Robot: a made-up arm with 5 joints. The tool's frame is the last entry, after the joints.
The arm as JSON. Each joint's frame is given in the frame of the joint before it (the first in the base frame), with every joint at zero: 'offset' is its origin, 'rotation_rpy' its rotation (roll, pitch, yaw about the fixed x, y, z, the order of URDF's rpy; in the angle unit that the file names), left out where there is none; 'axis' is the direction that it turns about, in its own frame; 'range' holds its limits. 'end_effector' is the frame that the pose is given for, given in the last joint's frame.
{
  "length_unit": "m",
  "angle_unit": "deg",
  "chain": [
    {
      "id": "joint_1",
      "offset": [
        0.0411,
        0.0,
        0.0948
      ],
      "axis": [
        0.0,
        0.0,
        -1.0
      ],
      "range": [
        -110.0,
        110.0
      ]
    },
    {
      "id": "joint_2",
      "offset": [
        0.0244,
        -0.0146,
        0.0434
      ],
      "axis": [
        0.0,
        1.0,
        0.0
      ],
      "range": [
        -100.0,
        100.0
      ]
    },
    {
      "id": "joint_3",
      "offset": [
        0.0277,
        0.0,
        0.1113
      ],
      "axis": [
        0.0,
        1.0,
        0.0
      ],
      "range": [
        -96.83,
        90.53
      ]
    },
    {
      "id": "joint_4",
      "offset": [
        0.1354,
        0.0,
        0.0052
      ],
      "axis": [
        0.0,
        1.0,
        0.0
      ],
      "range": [
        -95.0,
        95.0
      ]
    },
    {
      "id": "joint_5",
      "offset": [
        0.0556,
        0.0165,
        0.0
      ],
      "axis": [
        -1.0,
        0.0,
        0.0
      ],
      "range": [
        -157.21,
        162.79
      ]
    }
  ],
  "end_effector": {
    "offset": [
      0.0,
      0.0,
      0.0
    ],
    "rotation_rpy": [
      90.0,
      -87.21,
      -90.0
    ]
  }
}
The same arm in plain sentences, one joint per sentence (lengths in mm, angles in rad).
The arm has five revolute joints in a row. What follows holds with every joint at zero, and every direction is one of the base frame's. Joint 1 sits 41.1 mm along +x and 94.8 mm along +z from the base frame's origin and rotates about -z, from -1.9199 to 1.9199 rad. Joint 2 sits 24.4 mm along +x and 14.6 mm along -y and 43.4 mm along +z from joint 1 and rotates about +y, from -1.7453 to 1.7453 rad. Joint 3 sits 27.7 mm along +x and 111.3 mm along +z from joint 2 and rotates about +y, from -1.69 to 1.58 rad. Joint 4 sits 135.4 mm along +x and 5.2 mm along +z from joint 3 and rotates about +y, from -1.6581 to 1.6581 rad. Joint 5 sits 55.6 mm along +x and 16.5 mm along +y from joint 4 and rotates about -x, from -2.7438 to 2.8412 rad. The tool frame, which is the frame that the pose is given for, sits at the same point as joint 5; its axes are the base frame's turned by roll 1.5708, pitch -1.5221 and yaw -1.5708 rad (as in URDF: about the fixed x, then y, then z).
